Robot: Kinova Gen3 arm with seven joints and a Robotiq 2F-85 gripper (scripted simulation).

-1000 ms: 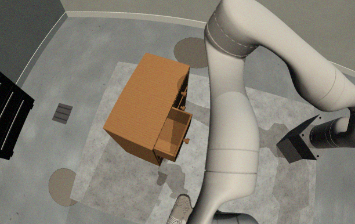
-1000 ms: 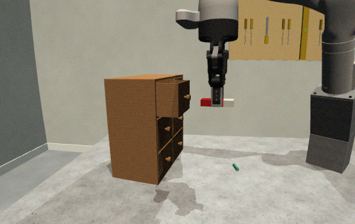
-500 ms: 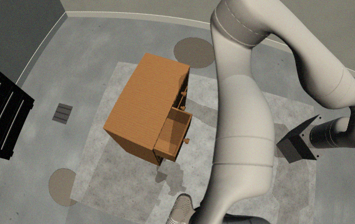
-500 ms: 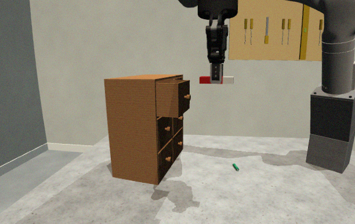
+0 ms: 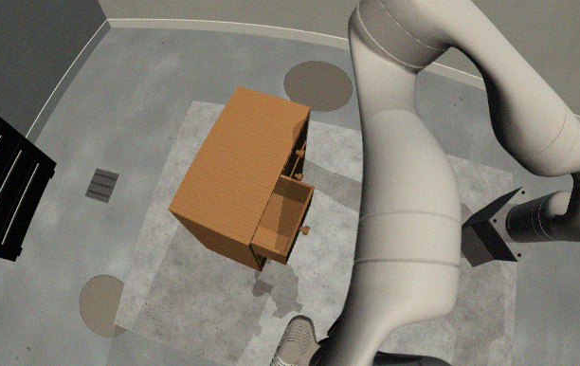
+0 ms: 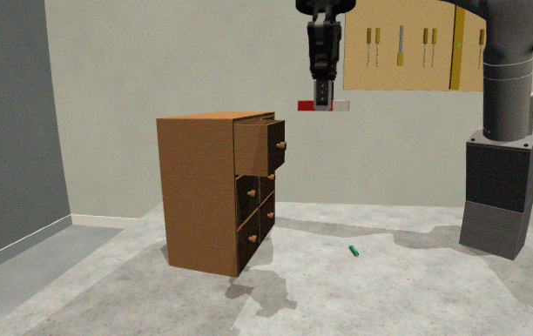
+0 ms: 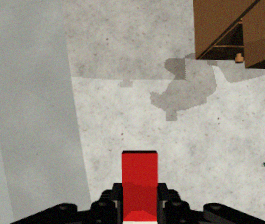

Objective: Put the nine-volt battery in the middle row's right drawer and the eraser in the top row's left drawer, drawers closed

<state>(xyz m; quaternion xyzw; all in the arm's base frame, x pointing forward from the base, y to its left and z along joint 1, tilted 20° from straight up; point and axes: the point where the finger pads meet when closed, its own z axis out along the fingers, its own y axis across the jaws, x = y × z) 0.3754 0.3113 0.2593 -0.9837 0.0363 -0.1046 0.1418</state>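
Right now my hand is 10 mm past the eraser and 10 mm above it. From my hand the other things lie so: nine-volt battery (330 mm to the right, 250 mm below, 250 mm ahead); small green cylinder (370 mm below, 310 mm to the right, 70 mm behind).
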